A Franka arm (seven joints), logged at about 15 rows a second.
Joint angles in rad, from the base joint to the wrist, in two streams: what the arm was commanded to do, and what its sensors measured. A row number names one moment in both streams.
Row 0, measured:
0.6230, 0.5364, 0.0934, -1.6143, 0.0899, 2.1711, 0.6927
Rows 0 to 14, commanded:
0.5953, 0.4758, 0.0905, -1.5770, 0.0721, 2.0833, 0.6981
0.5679, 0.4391, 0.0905, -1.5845, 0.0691, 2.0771, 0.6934
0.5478, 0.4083, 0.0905, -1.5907, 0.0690, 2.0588, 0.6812
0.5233, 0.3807, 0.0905, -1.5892, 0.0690, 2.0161, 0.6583
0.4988, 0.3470, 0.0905, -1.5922, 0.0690, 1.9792, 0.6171
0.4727, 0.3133, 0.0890, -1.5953, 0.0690, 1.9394, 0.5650
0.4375, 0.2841, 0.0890, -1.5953, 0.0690, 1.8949, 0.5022
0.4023, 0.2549, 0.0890, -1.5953, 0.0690, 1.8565, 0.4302
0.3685, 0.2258, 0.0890, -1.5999, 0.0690, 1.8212, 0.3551
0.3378, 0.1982, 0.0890, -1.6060, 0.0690, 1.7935, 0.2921
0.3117, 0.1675, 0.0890, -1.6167, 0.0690, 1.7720, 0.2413
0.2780, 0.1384, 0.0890, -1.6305, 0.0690, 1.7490, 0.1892
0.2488, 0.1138, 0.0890, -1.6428, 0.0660, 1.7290, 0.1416
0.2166, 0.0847, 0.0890, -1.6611, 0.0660, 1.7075, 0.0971
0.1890, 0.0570, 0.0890, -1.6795, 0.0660, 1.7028, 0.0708
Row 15, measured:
0.2478, 0.1371, 0.0745, -1.5986, 0.0780, 1.7076, 0.1459
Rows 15 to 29, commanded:
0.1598, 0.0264, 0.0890, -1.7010, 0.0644, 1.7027, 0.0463
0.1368, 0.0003, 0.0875, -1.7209, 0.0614, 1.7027, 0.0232
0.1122, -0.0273, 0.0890, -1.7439, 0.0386, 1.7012, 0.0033
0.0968, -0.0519, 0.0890, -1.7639, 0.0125, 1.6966, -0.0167
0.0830, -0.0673, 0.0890, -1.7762, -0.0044, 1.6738, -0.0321
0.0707, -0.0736, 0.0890, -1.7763, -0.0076, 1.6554, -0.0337
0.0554, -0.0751, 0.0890, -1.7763, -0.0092, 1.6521, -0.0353
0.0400, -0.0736, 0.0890, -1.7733, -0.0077, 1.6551, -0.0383
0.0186, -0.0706, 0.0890, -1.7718, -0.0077, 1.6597, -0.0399
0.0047, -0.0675, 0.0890, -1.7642, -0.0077, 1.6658, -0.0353
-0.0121, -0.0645, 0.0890, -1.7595, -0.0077, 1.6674, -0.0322
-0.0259, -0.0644, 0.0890, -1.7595, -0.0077, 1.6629, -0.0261
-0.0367, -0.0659, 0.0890, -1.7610, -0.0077, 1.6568, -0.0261
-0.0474, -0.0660, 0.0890, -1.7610, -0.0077, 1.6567, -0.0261
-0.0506, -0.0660, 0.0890, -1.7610, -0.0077, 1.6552, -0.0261
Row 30, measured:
-0.0238, -0.0575, 0.0737, -1.7487, 0.0020, 1.6525, -0.0147
